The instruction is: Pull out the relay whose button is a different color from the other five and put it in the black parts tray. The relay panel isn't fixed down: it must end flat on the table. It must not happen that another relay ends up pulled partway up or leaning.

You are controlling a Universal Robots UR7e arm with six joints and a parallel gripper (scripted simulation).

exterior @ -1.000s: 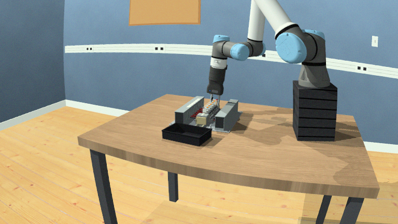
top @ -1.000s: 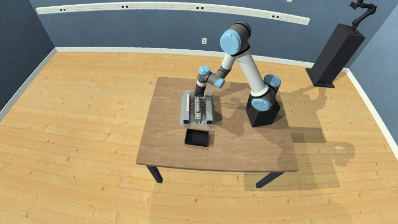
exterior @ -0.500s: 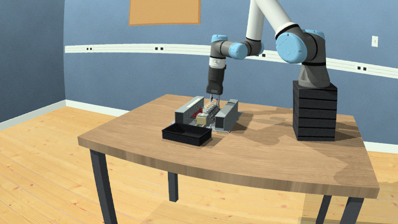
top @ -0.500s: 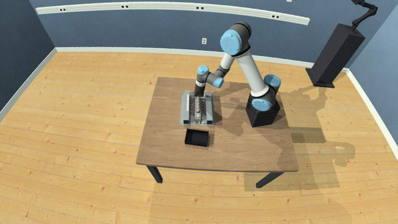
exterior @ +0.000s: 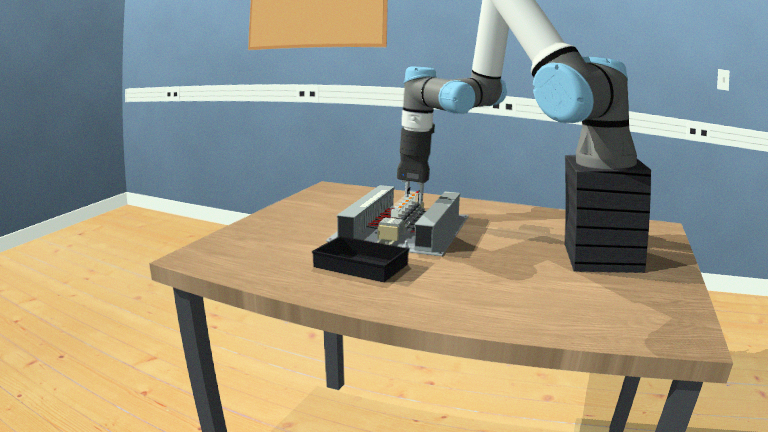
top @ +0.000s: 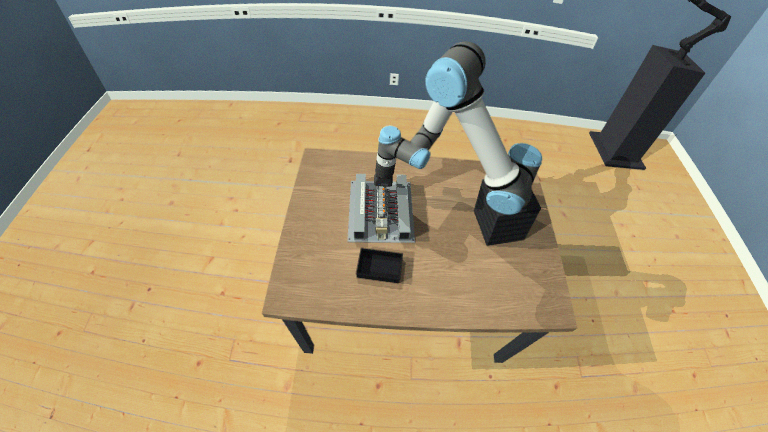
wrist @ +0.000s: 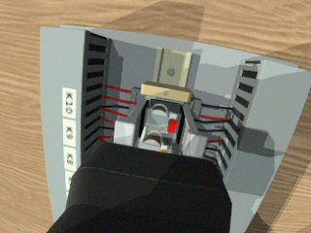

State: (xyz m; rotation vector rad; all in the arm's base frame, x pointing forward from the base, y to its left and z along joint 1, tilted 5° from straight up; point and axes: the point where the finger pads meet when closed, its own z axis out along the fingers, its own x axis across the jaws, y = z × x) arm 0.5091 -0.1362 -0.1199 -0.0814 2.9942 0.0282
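Right now my hand is 1 cm above the relay. The rest, counted from my hand: relay panel (9 cm to the left, 3 cm below); then black parts tray (36 cm to the left, 4 cm below, 1 cm behind).
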